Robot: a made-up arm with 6 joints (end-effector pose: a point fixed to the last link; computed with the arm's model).
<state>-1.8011 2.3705 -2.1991 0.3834 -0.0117 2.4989</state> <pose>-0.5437 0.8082 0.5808 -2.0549 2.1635 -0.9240</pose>
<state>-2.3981 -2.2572 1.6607 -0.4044 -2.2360 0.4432</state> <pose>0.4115 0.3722 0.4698 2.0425 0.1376 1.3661</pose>
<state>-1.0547 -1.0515 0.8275 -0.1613 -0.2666 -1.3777</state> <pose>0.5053 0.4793 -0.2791 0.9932 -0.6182 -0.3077</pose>
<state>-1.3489 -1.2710 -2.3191 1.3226 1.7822 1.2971</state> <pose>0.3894 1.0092 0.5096 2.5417 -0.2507 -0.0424</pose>
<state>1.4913 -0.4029 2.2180 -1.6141 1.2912 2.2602</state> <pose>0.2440 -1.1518 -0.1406 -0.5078 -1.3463 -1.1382</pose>
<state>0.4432 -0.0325 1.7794 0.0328 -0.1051 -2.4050</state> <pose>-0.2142 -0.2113 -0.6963 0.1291 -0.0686 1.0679</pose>
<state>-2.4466 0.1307 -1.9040 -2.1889 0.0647 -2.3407</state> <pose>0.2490 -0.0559 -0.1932 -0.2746 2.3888 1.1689</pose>
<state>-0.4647 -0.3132 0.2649 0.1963 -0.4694 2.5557</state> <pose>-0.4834 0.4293 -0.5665 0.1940 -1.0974 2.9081</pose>
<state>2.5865 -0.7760 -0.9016 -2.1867 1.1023 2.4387</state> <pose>-0.0279 -0.1578 0.3907 2.1288 0.8070 0.9521</pose>
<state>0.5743 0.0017 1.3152 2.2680 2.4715 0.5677</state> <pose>-0.3310 -0.6832 -0.6132 -0.6619 1.0678 1.9215</pose>
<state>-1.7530 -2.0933 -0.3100 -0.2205 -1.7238 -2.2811</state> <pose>0.0361 0.7208 0.4477 0.3040 -1.5289 1.9866</pose>
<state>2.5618 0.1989 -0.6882 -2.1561 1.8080 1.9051</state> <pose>-0.1856 -0.5131 -0.1559 -1.6289 0.0717 -2.0587</pose>
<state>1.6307 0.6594 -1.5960 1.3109 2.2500 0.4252</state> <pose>-0.1192 -0.2051 -0.4613 1.1711 0.4748 0.9847</pose>
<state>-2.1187 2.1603 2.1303 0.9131 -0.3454 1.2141</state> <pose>-0.2457 0.6686 0.8036 1.7238 1.7281 1.5342</pose>
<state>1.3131 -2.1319 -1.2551 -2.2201 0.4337 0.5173</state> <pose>0.3524 -0.2994 0.6816 0.9740 -1.0427 -0.0609</pose>
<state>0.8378 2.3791 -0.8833 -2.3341 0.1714 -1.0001</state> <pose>0.3525 -0.1447 0.0990 1.2869 -0.2447 0.4654</pose>
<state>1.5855 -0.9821 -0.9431 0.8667 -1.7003 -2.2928</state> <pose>0.0507 -0.6501 0.0704 -0.5238 -0.6543 -0.1000</pose>
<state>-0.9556 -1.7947 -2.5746 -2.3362 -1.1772 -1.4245</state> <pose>-0.0107 0.3721 0.4408 -0.9593 -0.8295 -0.5376</pose>
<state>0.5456 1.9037 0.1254 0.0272 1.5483 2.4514</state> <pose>0.4160 -0.4385 0.3828 0.9154 -1.4278 -0.0074</pose>
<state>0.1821 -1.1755 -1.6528 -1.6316 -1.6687 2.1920</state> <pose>-0.6996 -0.1467 -0.0251 -0.1795 -0.4326 -2.0429</pose>
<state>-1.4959 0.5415 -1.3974 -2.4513 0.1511 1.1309</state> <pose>0.4515 0.4497 -0.0885 -2.0492 -0.9681 0.2319</pose>
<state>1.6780 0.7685 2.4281 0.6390 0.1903 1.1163</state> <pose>1.0120 -0.7601 -0.2361 1.4956 -0.4867 -1.4700</pose>
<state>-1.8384 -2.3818 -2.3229 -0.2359 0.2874 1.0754</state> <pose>0.1009 0.7660 0.9804 0.0454 -2.7550 -0.1118</pose>
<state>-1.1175 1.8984 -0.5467 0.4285 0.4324 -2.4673</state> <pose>-1.0981 0.0853 -0.2554 0.5484 1.4275 1.6406</pose>
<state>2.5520 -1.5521 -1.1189 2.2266 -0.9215 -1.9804</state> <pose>0.6019 -0.2572 0.0522 -1.1722 -0.4472 1.9057</pose>
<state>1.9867 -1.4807 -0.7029 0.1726 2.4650 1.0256</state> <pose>0.1191 -0.0655 0.2124 1.8838 1.1923 -1.3227</pose>
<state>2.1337 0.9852 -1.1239 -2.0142 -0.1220 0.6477</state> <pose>-0.1005 -0.0932 -0.2455 -0.2704 2.4940 -0.9791</pose>
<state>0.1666 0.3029 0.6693 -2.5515 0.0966 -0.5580</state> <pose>-0.1926 -0.6991 0.1742 -2.4564 1.3234 -0.1059</pose>
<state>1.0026 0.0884 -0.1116 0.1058 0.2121 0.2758</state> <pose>0.0160 0.1331 -0.6698 0.1475 -0.1482 0.8330</pose>
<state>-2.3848 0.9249 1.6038 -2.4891 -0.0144 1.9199</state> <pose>0.4003 0.4069 0.3271 1.4076 -1.6628 -0.9330</pose>
